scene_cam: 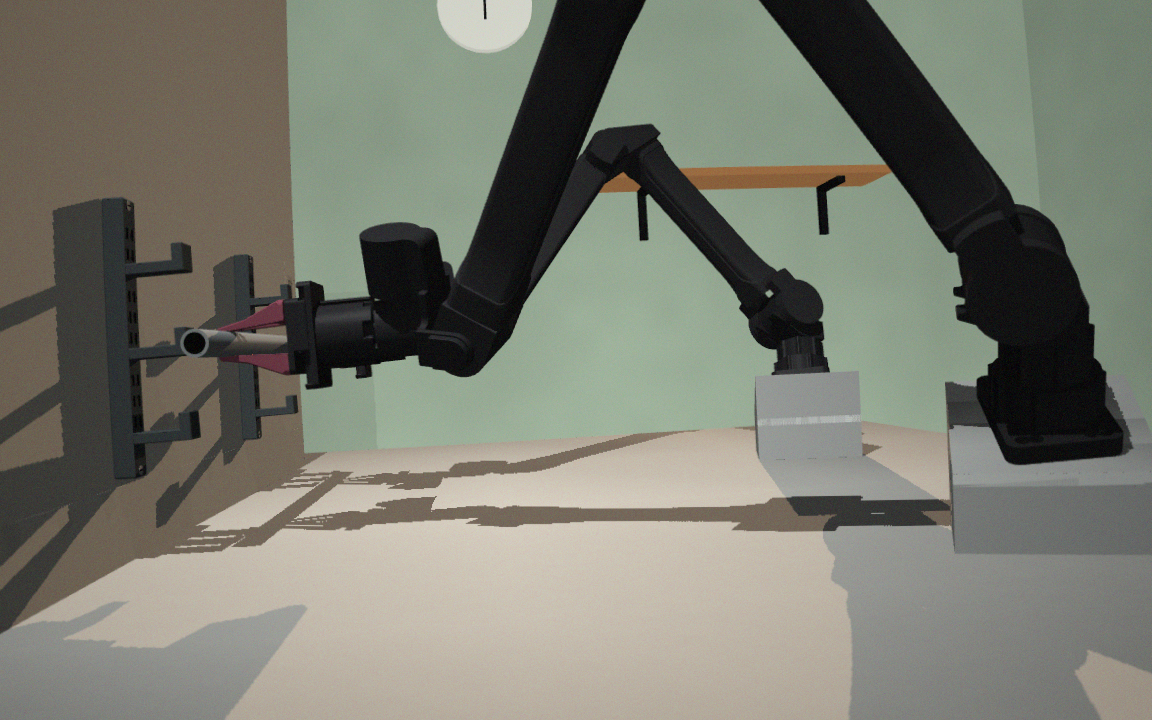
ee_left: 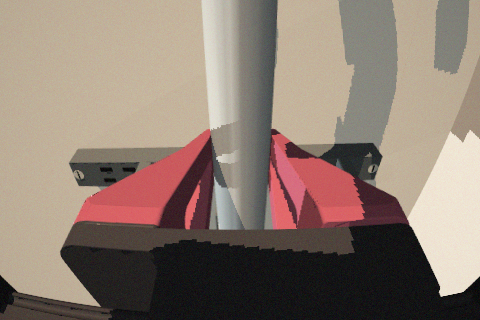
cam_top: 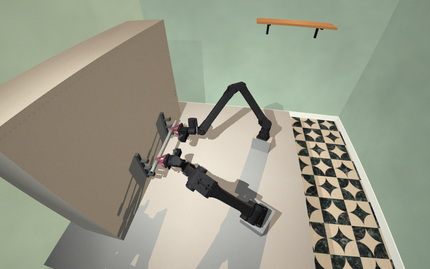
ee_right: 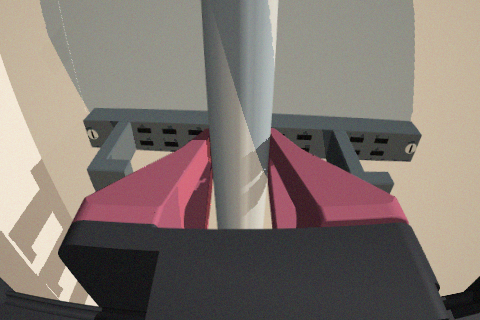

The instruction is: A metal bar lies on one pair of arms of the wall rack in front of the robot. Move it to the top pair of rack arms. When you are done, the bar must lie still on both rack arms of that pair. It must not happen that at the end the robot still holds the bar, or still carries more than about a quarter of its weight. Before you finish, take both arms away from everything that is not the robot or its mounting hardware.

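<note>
My right gripper is now 1 cm past the grey metal bar and 15 cm to the right of it. From my right hand the other things lie so: tall tan wall panel: 22 cm ahead, 20 cm to the left, 25 cm above.
Right now the grey metal bar is 150 mm to the right of my left hand and 10 mm ahead of it. Also, from my left hand: tall tan wall panel 250 mm above, 240 mm ahead, 100 mm to the right.
</note>
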